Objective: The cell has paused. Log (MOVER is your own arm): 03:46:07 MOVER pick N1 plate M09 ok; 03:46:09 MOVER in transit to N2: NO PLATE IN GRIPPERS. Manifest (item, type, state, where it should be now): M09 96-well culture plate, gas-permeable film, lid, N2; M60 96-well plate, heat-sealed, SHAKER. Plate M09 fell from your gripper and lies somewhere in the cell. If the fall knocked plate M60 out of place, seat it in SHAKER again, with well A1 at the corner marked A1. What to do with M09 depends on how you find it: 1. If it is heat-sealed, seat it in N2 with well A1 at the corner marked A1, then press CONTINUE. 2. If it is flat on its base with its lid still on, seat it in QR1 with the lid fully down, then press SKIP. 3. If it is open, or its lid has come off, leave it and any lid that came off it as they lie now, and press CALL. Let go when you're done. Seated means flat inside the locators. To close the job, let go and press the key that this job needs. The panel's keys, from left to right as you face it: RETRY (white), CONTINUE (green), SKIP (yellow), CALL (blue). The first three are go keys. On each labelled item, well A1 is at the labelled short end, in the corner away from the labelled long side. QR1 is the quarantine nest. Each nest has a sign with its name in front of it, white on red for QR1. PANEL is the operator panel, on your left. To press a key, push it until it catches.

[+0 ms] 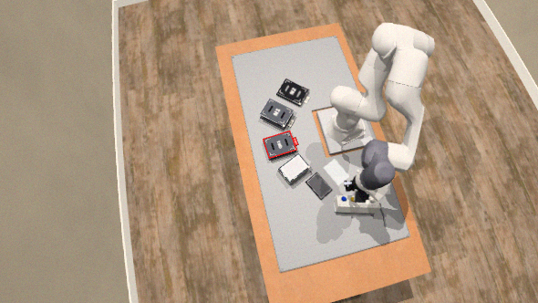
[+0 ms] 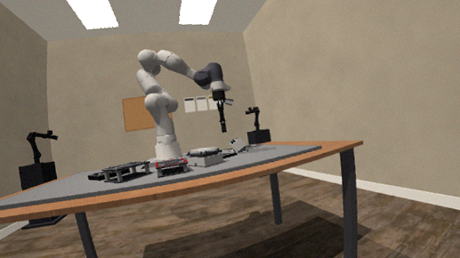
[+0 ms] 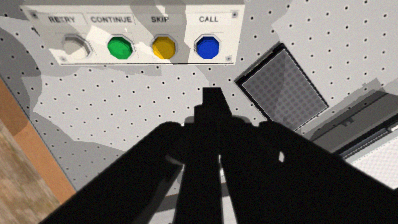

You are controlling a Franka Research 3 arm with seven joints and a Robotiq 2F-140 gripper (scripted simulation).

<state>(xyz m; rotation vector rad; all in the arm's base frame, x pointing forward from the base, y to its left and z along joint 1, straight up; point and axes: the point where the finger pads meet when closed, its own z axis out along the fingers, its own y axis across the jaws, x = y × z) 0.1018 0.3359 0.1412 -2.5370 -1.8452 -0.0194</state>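
Right now my hand is 10 cm above the blue call key, 4 cm to the right of it and 1 cm short of it. Also, from my hand: yellow skip key 10 cm below, 6 cm to the left, 3 cm behind; then green continue key 10 cm below, 8 cm behind, 7 cm to the left; then white retry key 13 cm behind, 10 cm below, 9 cm to the left.
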